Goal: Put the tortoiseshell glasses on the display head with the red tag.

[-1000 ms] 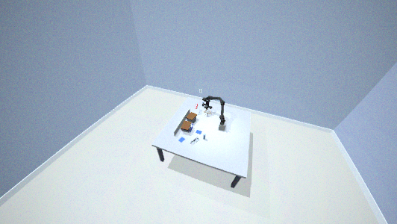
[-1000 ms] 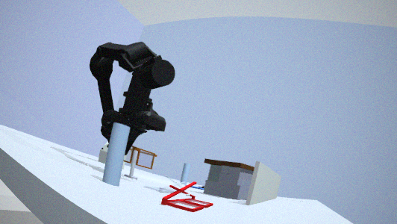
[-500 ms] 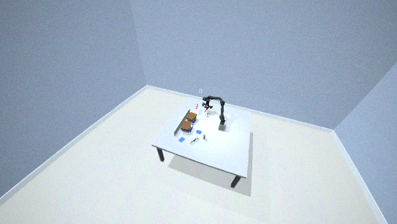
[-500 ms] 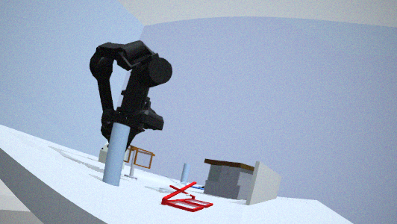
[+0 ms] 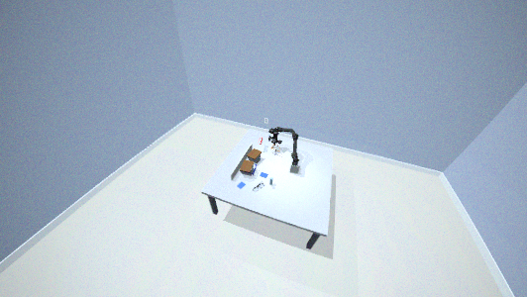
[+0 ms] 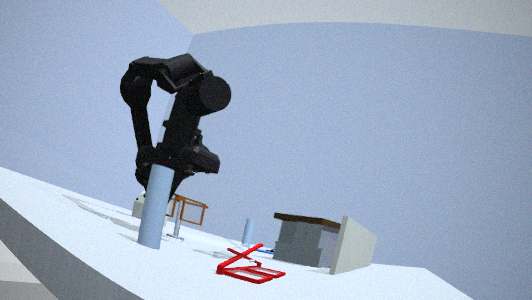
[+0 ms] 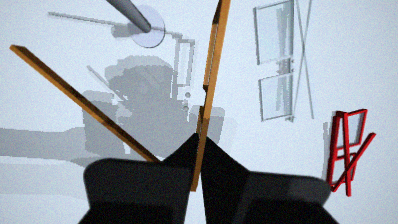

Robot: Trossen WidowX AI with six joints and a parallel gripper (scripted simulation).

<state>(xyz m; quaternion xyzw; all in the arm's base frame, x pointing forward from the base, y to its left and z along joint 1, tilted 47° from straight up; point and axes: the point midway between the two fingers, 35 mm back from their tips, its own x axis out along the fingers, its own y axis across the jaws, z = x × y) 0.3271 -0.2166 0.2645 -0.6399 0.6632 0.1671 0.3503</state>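
The thin grey post is 11 cm to the left of my gripper tip, 4 cm behind it and 3 cm below it. The rest, counted from my gripper tip: grey head 32 cm to the left, 16 cm ahead; then slanted panel 42 cm to the left, 29 cm ahead.
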